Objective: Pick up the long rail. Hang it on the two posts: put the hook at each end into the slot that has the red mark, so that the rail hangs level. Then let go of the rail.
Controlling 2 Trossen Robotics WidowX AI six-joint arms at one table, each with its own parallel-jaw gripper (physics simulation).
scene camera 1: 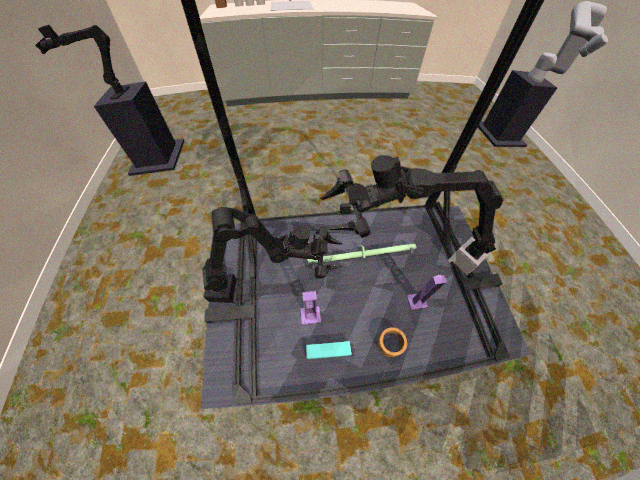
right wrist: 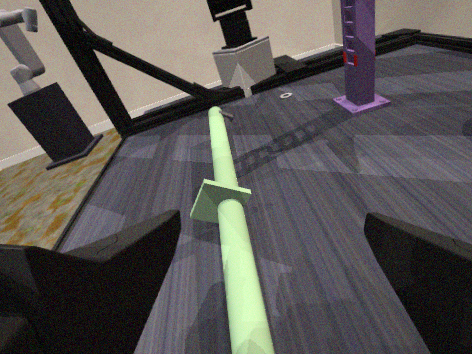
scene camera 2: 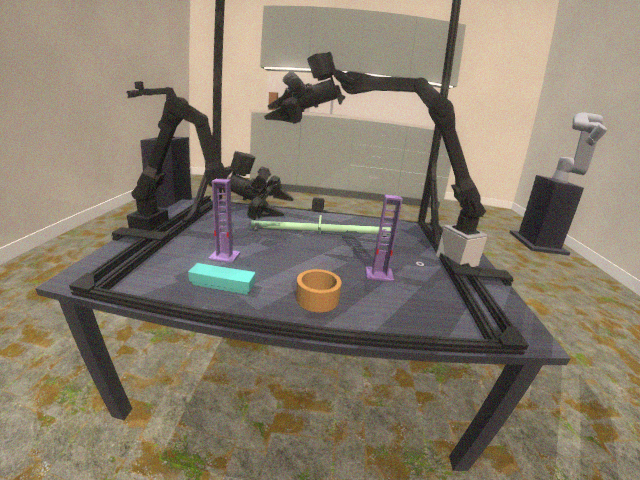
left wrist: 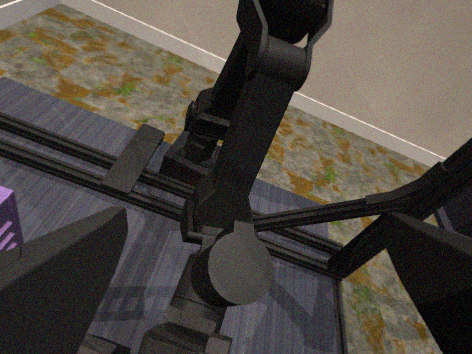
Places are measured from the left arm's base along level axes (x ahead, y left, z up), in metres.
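Where they show: left gripper, fingertip midpoint: (scene camera 1: 325, 213) (scene camera 2: 266, 112) (left wrist: 256, 221); right gripper, fingertip midpoint: (scene camera 1: 341, 255) (right wrist: 272, 220) (scene camera 2: 288, 207); left arm's base, link origin: (scene camera 1: 474, 250) (right wrist: 239, 44) (scene camera 2: 465, 230); right arm's base, link origin: (scene camera 1: 218, 285) (scene camera 2: 147, 212) (left wrist: 197, 152).
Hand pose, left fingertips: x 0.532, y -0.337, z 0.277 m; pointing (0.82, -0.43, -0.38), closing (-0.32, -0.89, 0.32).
Observation:
Things, the pixels of their top centre, and the offset from my left fingertips. "pt": a spot on its surface instead.
- long pale green rail, top centre: (right wrist: 213, 176) (scene camera 2: 321, 216) (scene camera 1: 364, 248) dx -0.184, dy +0.037, dz -0.319 m
- left-hand purple post, surface spot: (scene camera 2: 223, 245) pt dx +0.141, dy +0.107, dz -0.354 m
- right-hand purple post, top centre: (scene camera 2: 393, 196) (scene camera 1: 440, 279) dx -0.228, dy +0.326, dz -0.169 m
- teal block, top centre: (scene camera 2: 221, 272) (scene camera 1: 328, 349) dx +0.167, dy +0.260, dz -0.348 m
- orange ring, top centre: (scene camera 2: 319, 280) (scene camera 1: 393, 341) dx -0.027, dy +0.375, dz -0.333 m
- small white ring, top centre: (right wrist: 286, 95) (scene camera 2: 420, 263) dx -0.385, dy +0.316, dz -0.381 m
The long pale green rail (scene camera 1: 387, 251) (scene camera 2: 346, 228) (right wrist: 240, 260) lies on the table behind the posts, with a square flange at its middle. A small hook shows at its far end in the right wrist view. The left-hand purple post (scene camera 1: 310, 316) (scene camera 2: 223, 245) and right-hand purple post (scene camera 1: 417, 301) (scene camera 2: 382, 263) (right wrist: 366, 75) stand upright with red marks low on them. My right gripper (scene camera 1: 337, 254) (scene camera 2: 286, 205) (right wrist: 272, 220) is open and empty, above the rail's left part, fingers spread to either side. My left gripper (scene camera 1: 328, 212) (scene camera 2: 269, 117) is open and empty, high behind the rail.
A teal block (scene camera 1: 328, 350) (scene camera 2: 221, 279) and an orange ring (scene camera 1: 392, 354) (scene camera 2: 318, 299) lie in front of the posts. A small white ring (scene camera 2: 419, 263) (right wrist: 286, 95) lies right of the right-hand post. Black frame bars run along the table's edges.

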